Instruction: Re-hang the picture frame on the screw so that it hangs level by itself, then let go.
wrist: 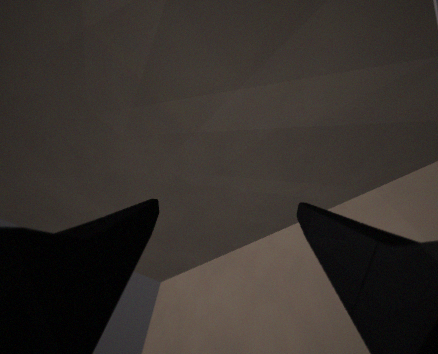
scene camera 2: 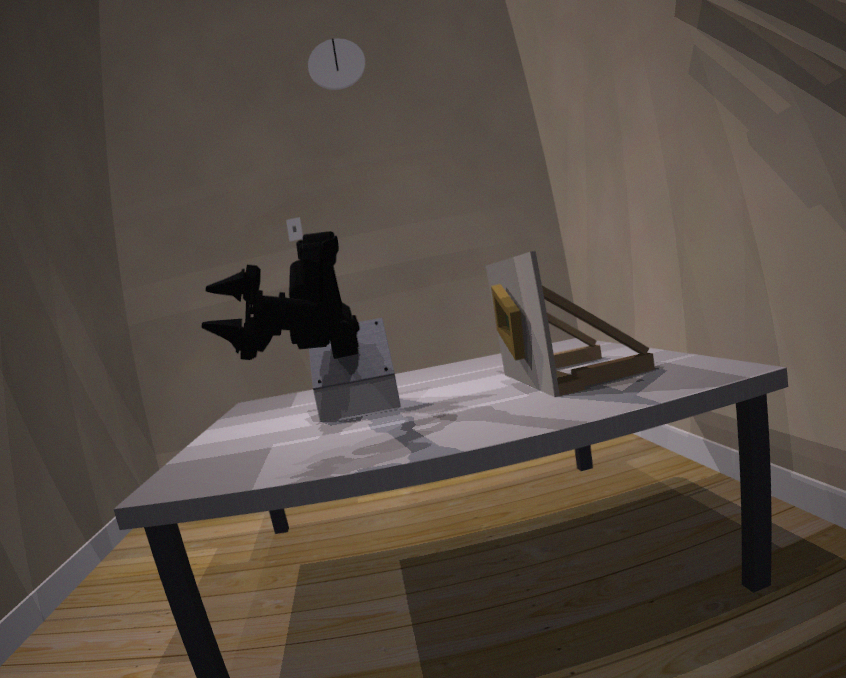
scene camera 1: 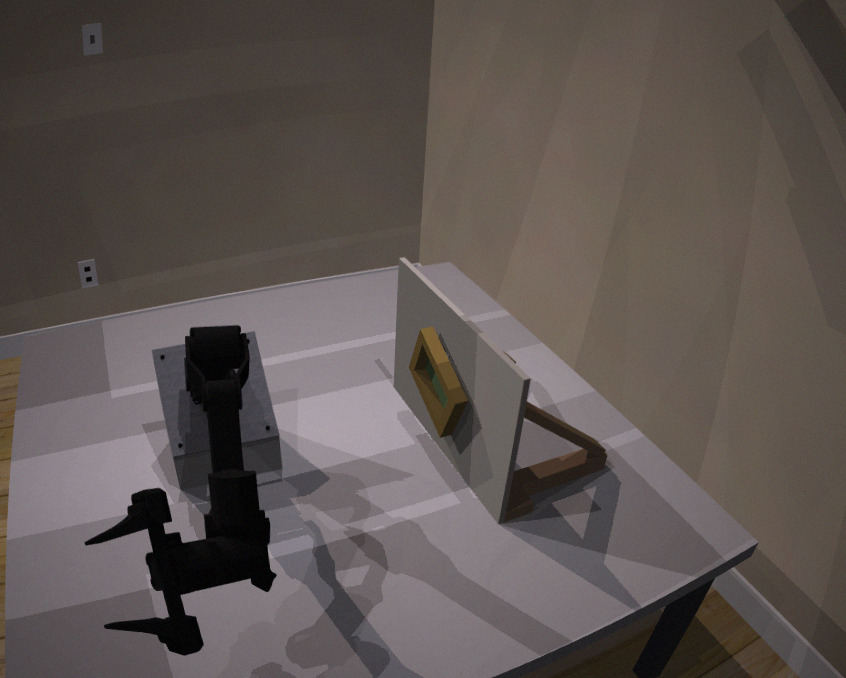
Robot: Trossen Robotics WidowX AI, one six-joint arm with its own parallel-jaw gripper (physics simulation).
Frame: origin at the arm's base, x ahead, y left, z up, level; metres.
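Seen in the pictures: gripper, fingertip midpoint: (wrist: 228,207) (scene camera 2: 203,306) (scene camera 1: 94,585); arm's base, link origin: (scene camera 2: 344,347).
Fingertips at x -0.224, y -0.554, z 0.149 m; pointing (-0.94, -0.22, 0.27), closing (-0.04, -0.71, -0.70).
Note:
Pixels of each thing's top centre, then the offset from my fingertips to it. "spot": a spot on its surface instead.
- picture frame, top centre: (scene camera 1: 440,339) (scene camera 2: 501,283) dx +0.627, dy +0.417, dz -0.060 m
- upright grey board, surface spot: (scene camera 1: 494,430) spot: dx +0.643, dy +0.241, dz -0.141 m
The picture frame (scene camera 1: 444,367) (scene camera 2: 518,339), yellow-brown wood with a green picture, is against the face of the upright grey board (scene camera 1: 494,430) (scene camera 2: 524,282). It is tilted, its end nearer the cameras lower than its far end. The screw does not show in any view; whether the frame rests on it I cannot tell. My black gripper (scene camera 1: 96,584) (scene camera 2: 204,306) (wrist: 228,207) is open and empty. It is raised above the table's left part, far from the frame, with its fingers pointing away from the board. The frame does not show in the wrist view.
Brown wooden struts (scene camera 1: 564,462) (scene camera 2: 614,370) brace the board from behind on the grey table (scene camera 1: 695,526) (scene camera 2: 423,467). The arm's grey base block (scene camera 1: 225,455) (scene camera 2: 356,399) stands left of the board. The wrist view shows walls meeting at an edge.

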